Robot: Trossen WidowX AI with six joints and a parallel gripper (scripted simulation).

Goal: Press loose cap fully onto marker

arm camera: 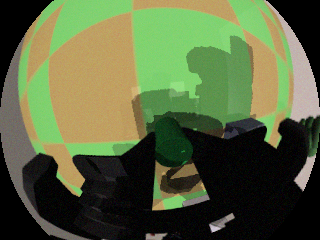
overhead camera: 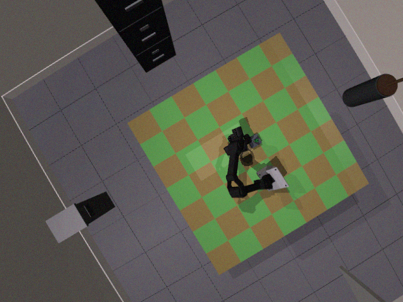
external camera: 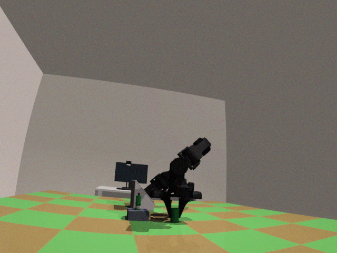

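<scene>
Now: gripper tip 60 mm past the dark grey holder block and 120 mm to the left of it. Also, from my gripper tip: green cap 10 mm above.
</scene>
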